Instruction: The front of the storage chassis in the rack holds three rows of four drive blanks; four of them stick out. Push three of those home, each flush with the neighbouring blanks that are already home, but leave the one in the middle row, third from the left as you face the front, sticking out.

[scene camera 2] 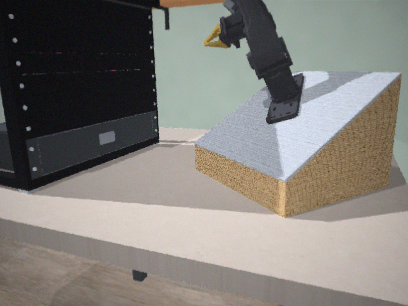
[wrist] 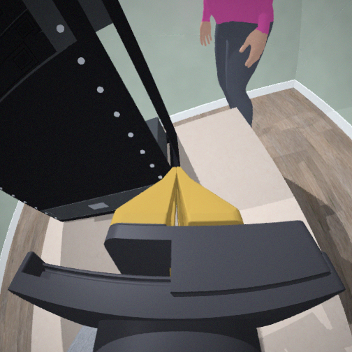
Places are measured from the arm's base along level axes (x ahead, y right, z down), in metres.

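Pixels of known places: gripper, fingertip midpoint: (scene camera 2: 204, 44); arm's base, origin of the base link: (scene camera 2: 286, 98).
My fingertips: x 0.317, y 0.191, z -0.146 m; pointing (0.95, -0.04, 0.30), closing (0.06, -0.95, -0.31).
Note:
For each thing: its top centre in the pictures, then the offset to it from my fingertips. "pt": a spot on its surface instead. Level surfaces: height alone.
- black rack, surface spot: (scene camera 2: 155, 100) pt dy -0.083, dx +0.142, dz +0.174 m
- grey panel with a light label, surface spot: (scene camera 2: 107, 138) pt dy -0.321, dx +0.140, dz +0.253 m
- table, its level: dz +0.325 m
The black rack (scene camera 2: 155, 100) (wrist: 145, 85) stands at the left in both views. Part of the storage chassis (wrist: 22, 47) shows dark at the upper left of the wrist view; its drive blanks are too dark and cut off to tell apart, and which stick out cannot be told. The chassis front does not show clearly in the scene view. My gripper (scene camera 2: 206, 45) (wrist: 176, 173) is shut with its yellow fingertips together and nothing between them. It hangs in the air to the right of the rack, above the table and apart from the rack.
A grey panel with a light label (scene camera 2: 107, 138) (wrist: 98, 206) fills the rack's bottom. A wedge-shaped block (scene camera 2: 335, 160) with a sloping metal top carries the arm's base on the table (scene camera 2: 150, 220) (wrist: 215, 155). A person (wrist: 235, 55) stands beyond the table.

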